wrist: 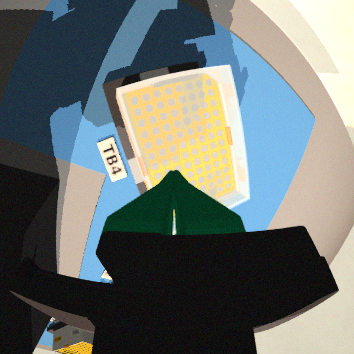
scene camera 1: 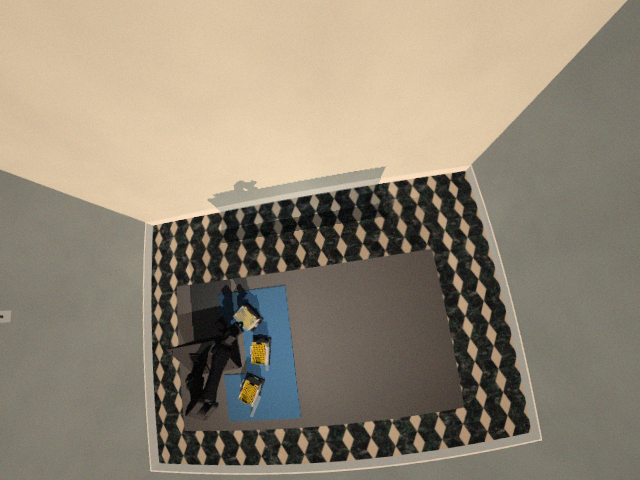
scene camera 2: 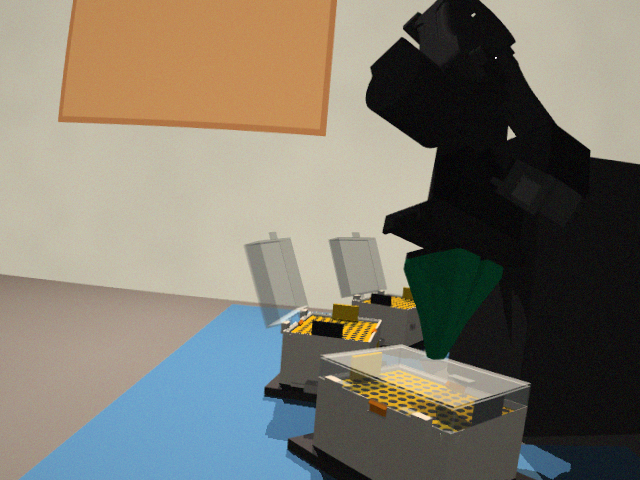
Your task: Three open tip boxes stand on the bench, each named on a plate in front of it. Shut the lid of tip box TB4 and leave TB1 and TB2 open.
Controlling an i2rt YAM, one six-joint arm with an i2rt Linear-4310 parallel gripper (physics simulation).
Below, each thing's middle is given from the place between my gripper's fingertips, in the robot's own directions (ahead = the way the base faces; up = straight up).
Labels:
Now: hand 80 mm above the name plate (wrist: 107, 147), 40 mm past it and 20 mm to the left of it.

